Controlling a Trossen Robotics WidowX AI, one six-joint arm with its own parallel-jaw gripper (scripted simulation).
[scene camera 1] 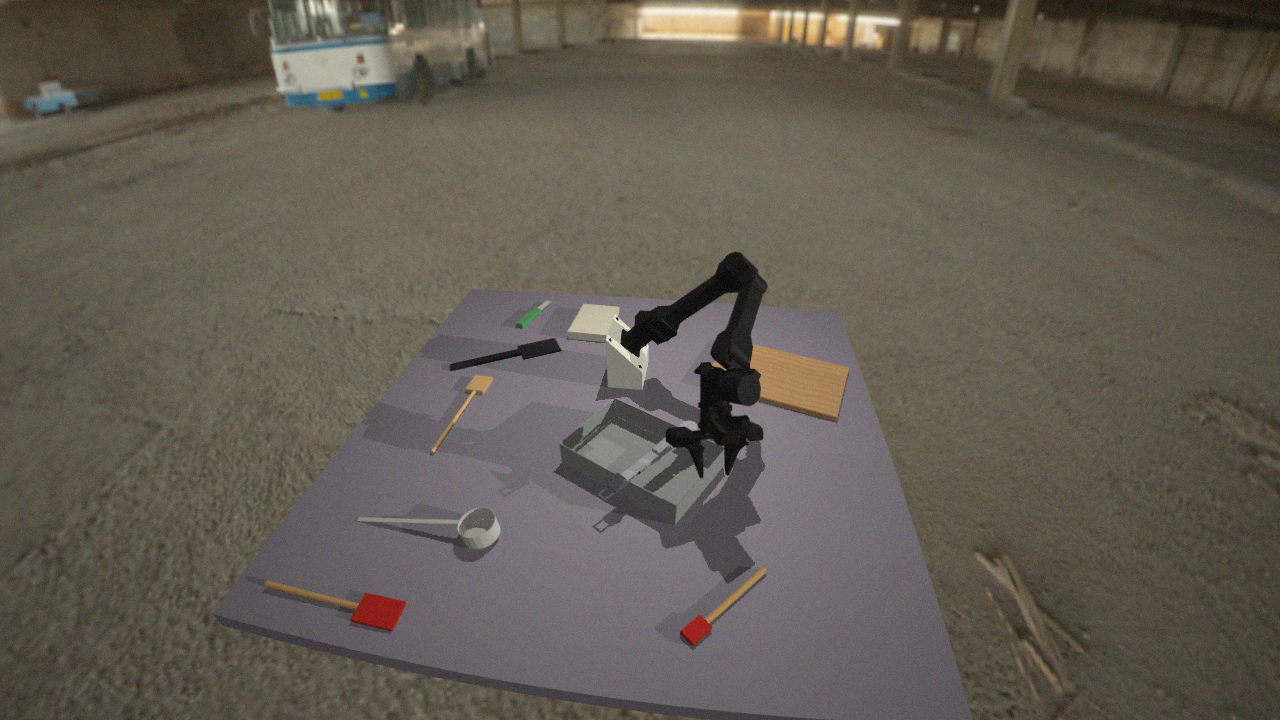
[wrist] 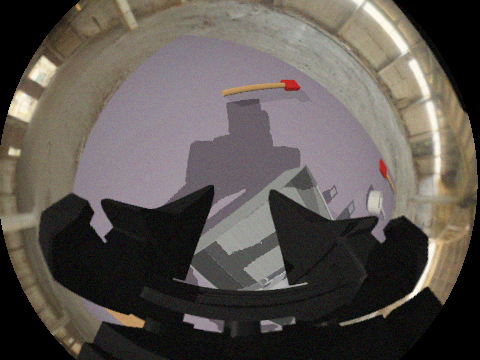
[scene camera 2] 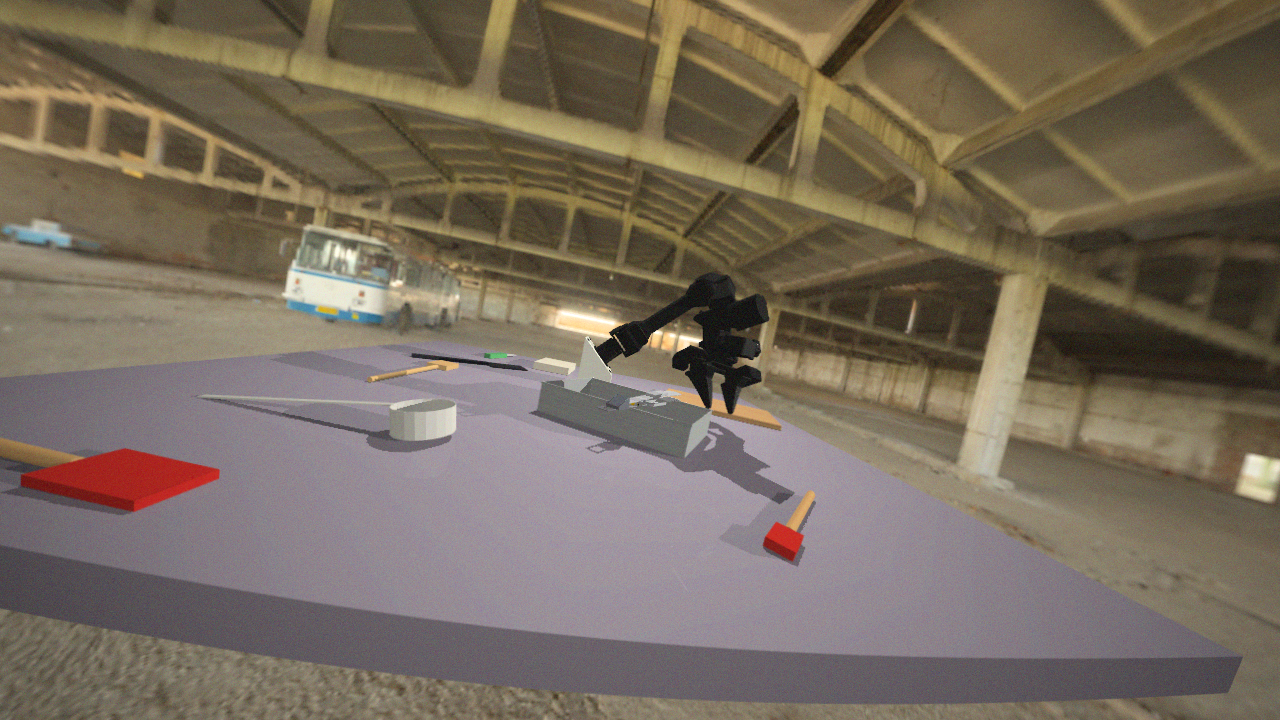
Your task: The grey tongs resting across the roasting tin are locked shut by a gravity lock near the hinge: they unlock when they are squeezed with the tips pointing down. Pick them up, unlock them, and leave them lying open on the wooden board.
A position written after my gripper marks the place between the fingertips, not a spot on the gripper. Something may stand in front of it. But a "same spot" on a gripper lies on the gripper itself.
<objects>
my gripper: scene camera 1; wrist 241,191; scene camera 2
same spot on my gripper: (scene camera 1: pixel 731 451) = (scene camera 2: pixel 735 387)
same spot on grey roasting tin: (wrist: pixel 235 253) = (scene camera 1: pixel 690 464)
</objects>
